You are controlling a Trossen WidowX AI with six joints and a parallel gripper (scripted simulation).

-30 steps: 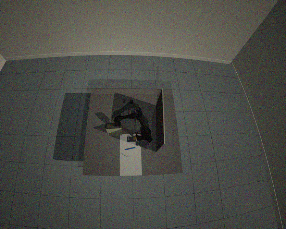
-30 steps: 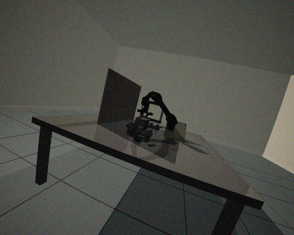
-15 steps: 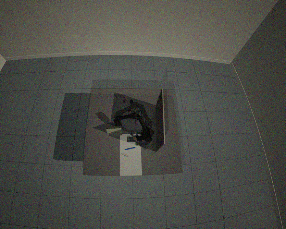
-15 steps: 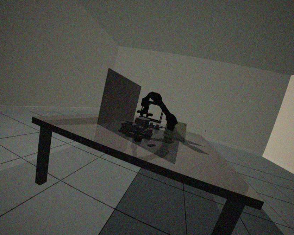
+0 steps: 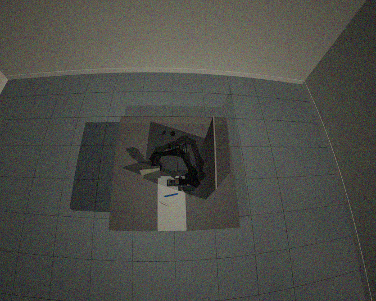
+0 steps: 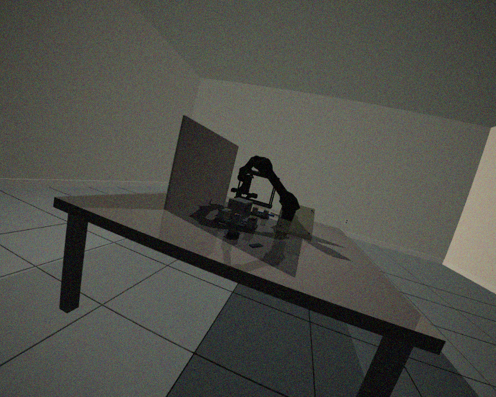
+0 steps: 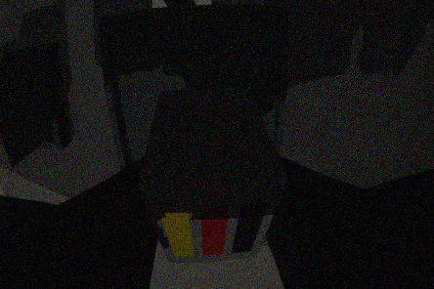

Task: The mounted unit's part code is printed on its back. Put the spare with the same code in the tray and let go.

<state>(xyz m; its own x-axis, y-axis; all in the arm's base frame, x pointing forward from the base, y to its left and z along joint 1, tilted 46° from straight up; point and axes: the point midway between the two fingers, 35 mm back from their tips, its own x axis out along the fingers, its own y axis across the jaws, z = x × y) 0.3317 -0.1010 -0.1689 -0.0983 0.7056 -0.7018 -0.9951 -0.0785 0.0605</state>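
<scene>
Now: gripper tip 3 cm above the dark tray. The rest, counted from my gripper tip: tall upright panel: 20 cm ahead, 19 cm to the left, 19 cm above; then blue pen: 17 cm behind, 11 cm to the right, 3 cm below; then dark boxy spare: 3 cm above.
</scene>
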